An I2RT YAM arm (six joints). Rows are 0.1 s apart.
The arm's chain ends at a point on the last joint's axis. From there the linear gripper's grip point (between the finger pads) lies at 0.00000 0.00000 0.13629 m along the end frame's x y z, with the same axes.
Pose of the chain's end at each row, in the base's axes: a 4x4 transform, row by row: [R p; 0 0 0 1], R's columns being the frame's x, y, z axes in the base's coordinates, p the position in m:
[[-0.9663, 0.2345, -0.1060, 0.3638], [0.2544, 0.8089, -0.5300, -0.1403], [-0.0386, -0.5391, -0.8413, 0.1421], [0, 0, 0, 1]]
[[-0.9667, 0.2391, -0.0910, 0.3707], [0.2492, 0.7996, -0.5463, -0.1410], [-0.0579, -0.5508, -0.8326, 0.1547], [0, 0, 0, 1]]
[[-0.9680, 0.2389, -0.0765, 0.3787], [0.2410, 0.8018, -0.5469, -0.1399], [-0.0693, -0.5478, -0.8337, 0.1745], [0, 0, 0, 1]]
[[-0.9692, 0.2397, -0.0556, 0.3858], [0.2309, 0.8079, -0.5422, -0.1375], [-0.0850, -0.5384, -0.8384, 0.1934], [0, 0, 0, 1]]
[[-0.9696, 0.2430, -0.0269, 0.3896], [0.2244, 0.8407, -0.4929, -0.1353], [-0.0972, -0.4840, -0.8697, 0.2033], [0, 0, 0, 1]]
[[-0.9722, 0.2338, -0.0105, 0.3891], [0.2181, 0.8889, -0.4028, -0.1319], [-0.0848, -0.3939, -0.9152, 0.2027], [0, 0, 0, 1]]
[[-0.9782, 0.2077, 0.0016, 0.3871], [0.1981, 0.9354, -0.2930, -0.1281], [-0.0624, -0.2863, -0.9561, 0.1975], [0, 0, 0, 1]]
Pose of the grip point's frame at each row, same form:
[[-0.9663, 0.2345, -0.1060, 0.3494], [0.2544, 0.8089, -0.5300, -0.2125], [-0.0386, -0.5391, -0.8413, 0.0274], [0, 0, 0, 1]]
[[-0.9667, 0.2391, -0.0910, 0.3583], [0.2492, 0.7996, -0.5463, -0.2155], [-0.0579, -0.5508, -0.8326, 0.0412], [0, 0, 0, 1]]
[[-0.9680, 0.2389, -0.0765, 0.3683], [0.2410, 0.8018, -0.5469, -0.2144], [-0.0693, -0.5478, -0.8337, 0.0609], [0, 0, 0, 1]]
[[-0.9692, 0.2397, -0.0556, 0.3782], [0.2309, 0.8079, -0.5422, -0.2114], [-0.0850, -0.5384, -0.8384, 0.0791], [0, 0, 0, 1]]
[[-0.9696, 0.2430, -0.0269, 0.3859], [0.2244, 0.8407, -0.4929, -0.2025], [-0.0972, -0.4840, -0.8697, 0.0848], [0, 0, 0, 1]]
[[-0.9722, 0.2338, -0.0105, 0.3877], [0.2181, 0.8889, -0.4028, -0.1868], [-0.0848, -0.3939, -0.9152, 0.0780], [0, 0, 0, 1]]
[[-0.9782, 0.2077, 0.0016, 0.3873], [0.1981, 0.9354, -0.2930, -0.1680], [-0.0624, -0.2863, -0.9561, 0.0672], [0, 0, 0, 1]]

